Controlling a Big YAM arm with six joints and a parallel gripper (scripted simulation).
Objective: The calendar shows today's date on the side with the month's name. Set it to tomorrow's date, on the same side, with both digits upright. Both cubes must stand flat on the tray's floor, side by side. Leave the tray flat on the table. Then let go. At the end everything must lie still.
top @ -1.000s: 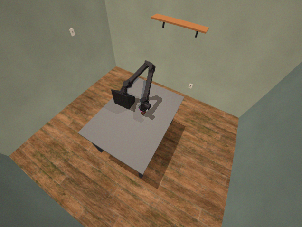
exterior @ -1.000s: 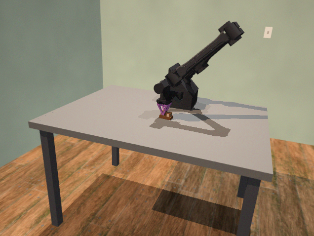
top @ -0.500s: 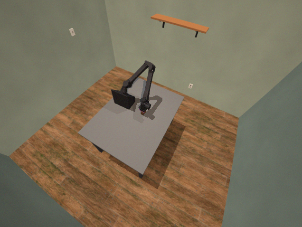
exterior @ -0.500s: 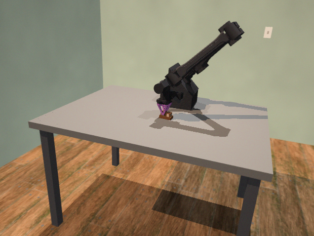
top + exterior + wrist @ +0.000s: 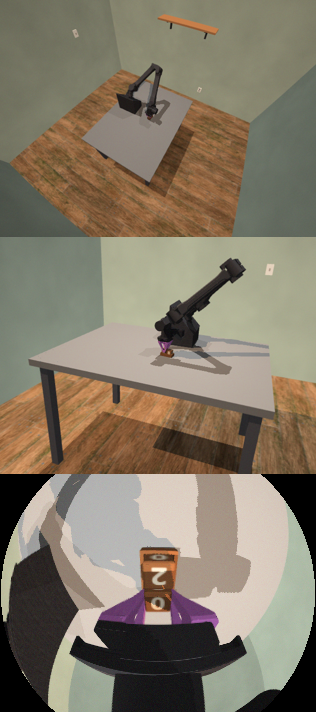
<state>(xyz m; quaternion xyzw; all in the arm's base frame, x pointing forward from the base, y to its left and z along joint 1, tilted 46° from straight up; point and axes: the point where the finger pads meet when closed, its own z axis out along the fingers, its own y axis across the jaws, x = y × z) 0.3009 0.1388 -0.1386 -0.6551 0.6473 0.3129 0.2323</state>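
My gripper is now 2 cm to the right of the small brown calendar tray and 2 cm above it.
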